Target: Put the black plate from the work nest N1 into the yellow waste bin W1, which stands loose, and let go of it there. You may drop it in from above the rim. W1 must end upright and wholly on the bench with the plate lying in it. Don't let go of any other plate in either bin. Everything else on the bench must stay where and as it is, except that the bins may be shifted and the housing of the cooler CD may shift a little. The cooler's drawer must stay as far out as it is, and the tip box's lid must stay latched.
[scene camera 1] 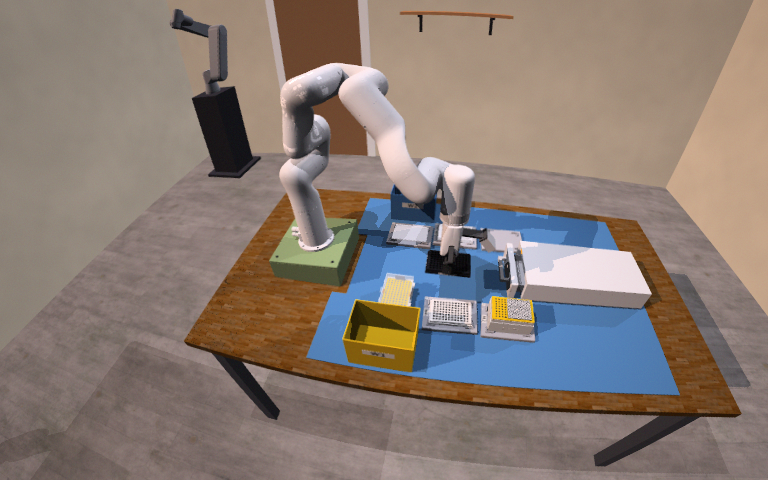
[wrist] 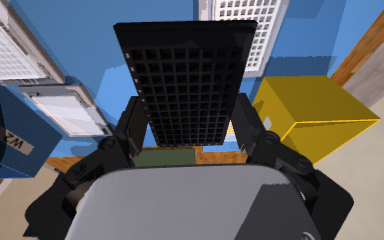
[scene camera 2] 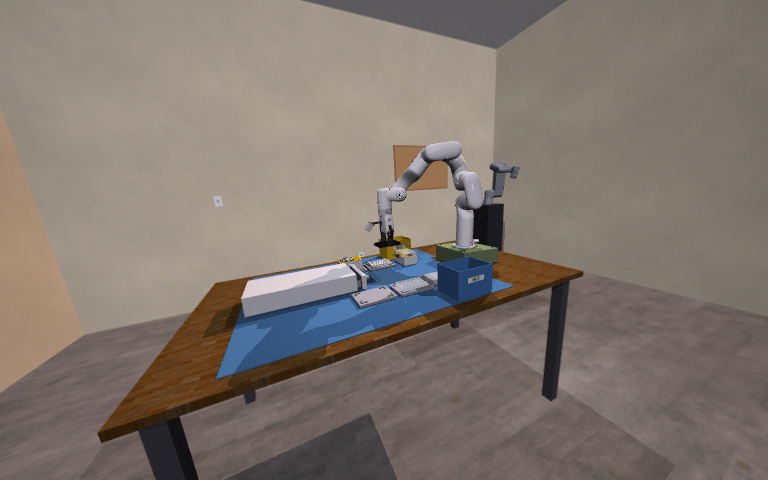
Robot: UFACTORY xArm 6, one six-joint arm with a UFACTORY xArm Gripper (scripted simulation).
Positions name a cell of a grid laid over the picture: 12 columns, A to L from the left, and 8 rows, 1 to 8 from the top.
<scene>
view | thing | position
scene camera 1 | black plate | G5
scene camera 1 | yellow bin W1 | F6
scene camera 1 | white cooler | I5
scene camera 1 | blue bin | G4
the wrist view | my gripper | F4
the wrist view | black plate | F3
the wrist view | yellow bin W1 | J4
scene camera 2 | white cooler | E5
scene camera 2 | blue bin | H5
</scene>
